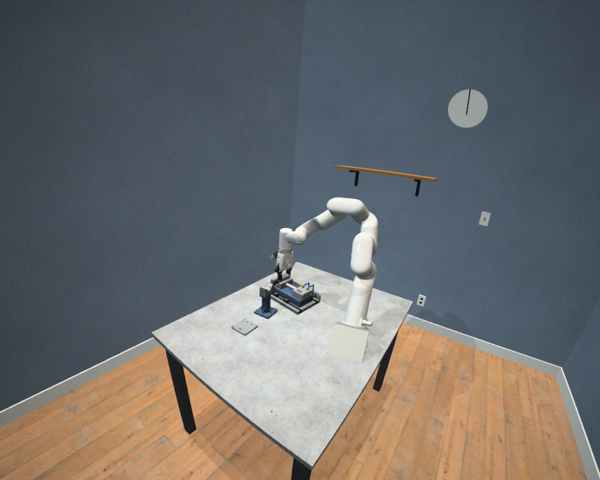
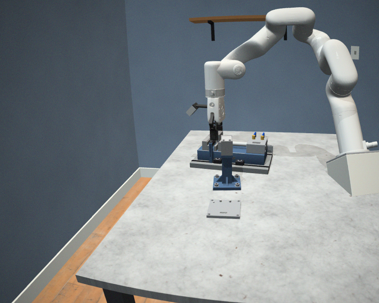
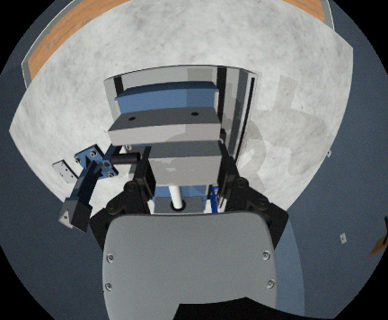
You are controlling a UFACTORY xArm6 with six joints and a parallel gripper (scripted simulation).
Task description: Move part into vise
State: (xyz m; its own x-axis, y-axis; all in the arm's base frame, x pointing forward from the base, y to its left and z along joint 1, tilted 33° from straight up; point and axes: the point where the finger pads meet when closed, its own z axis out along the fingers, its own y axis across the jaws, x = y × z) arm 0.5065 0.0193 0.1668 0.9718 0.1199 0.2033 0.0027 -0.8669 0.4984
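The part lies 20 mm below my hand. Also, from my hand: fixed jaw: 30 mm below, 30 mm ahead, 20 mm to the left; cylinder rod: 90 mm behind, 30 mm below, 20 mm to the left; work stop: 70 mm to the left, 20 mm below.
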